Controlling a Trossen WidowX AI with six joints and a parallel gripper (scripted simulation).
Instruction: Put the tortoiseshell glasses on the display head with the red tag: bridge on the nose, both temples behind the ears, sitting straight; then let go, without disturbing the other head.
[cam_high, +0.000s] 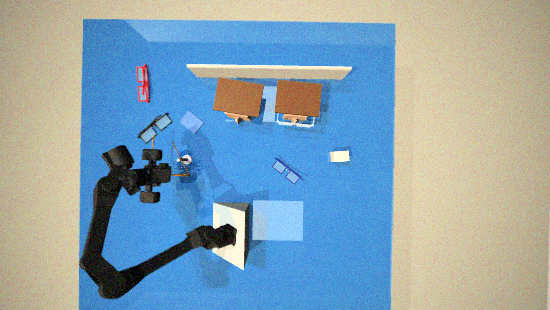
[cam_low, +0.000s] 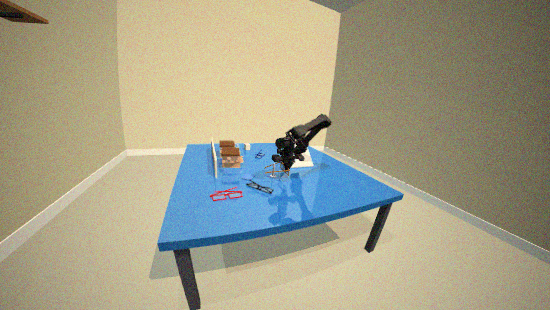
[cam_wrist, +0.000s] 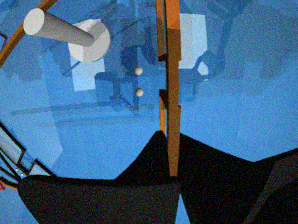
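Right now the disc is 60 mm to the right of my gripper tip, 60 mm ahead of it and 30 mm below it. Round my gripper tip: white block 680 mm to the right, 140 mm ahead, 30 mm below; light blue square 220 mm ahead, 70 mm to the right, 60 mm below; white backboard 440 mm ahead, 370 mm to the right.
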